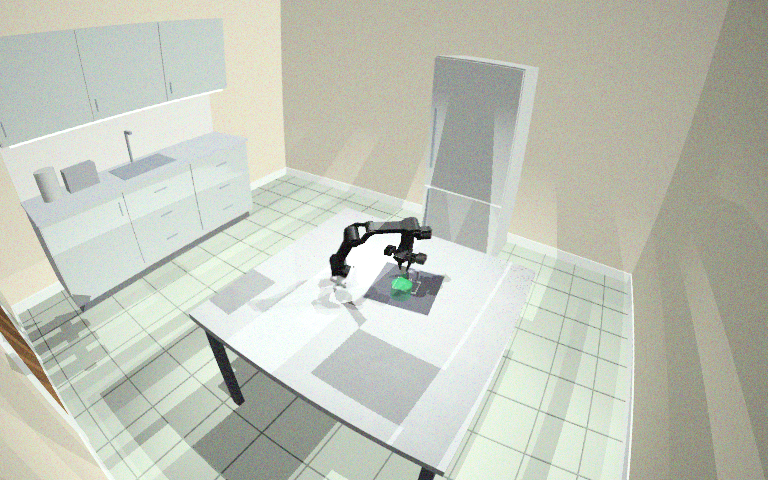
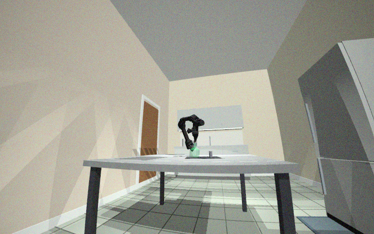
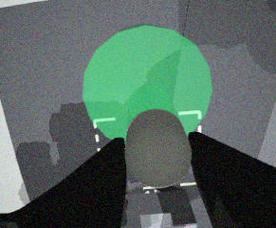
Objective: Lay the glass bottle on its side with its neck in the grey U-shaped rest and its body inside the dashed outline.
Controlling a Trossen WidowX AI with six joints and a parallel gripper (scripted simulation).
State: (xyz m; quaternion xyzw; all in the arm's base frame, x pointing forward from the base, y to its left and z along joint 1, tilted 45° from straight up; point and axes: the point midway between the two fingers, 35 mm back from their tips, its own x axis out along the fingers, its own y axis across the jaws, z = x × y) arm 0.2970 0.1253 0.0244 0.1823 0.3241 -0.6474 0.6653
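The dark grey mat lies 1 cm behind my gripper tip, 7 cm to the left of it and 15 cm below it. From my gripper tip the other things lie so: green glass bottle (5 cm below).
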